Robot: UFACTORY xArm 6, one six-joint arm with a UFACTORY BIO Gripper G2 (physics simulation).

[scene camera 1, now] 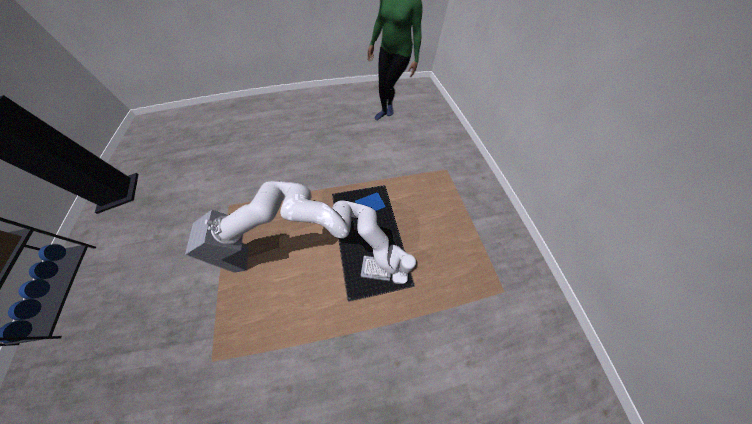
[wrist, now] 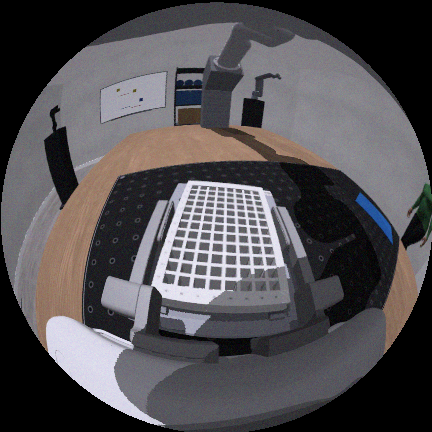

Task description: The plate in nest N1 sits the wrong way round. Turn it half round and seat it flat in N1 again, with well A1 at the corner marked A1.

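Observation:
The white plate (scene camera 1: pixel 374 267) (wrist: pixel 225 235), a grid of square wells, lies level in or just over the grey nest (wrist: pixel 182 324) on the black perforated board (scene camera 1: pixel 363 290) (wrist: pixel 112 225). My gripper (wrist: pixel 225 214) is shut on the plate, with one finger against each long side. In the scene view the arm's white wrist end is beside the plate's right edge and the fingers are hidden. The nest's rim shows around the plate's near end in the wrist view. Well letters and the corner mark A1 are too small to read.
A flat blue piece (scene camera 1: pixel 371 201) (wrist: pixel 375 218) lies at the board's far end. The board lies on a wooden table top (scene camera 1: pixel 447 237) (wrist: pixel 65 260). The arm's grey base block (scene camera 1: pixel 210 244) (wrist: pixel 216 105) stands at the table's edge. A person in green (scene camera 1: pixel 397 31) (wrist: pixel 424 210) stands beyond the table.

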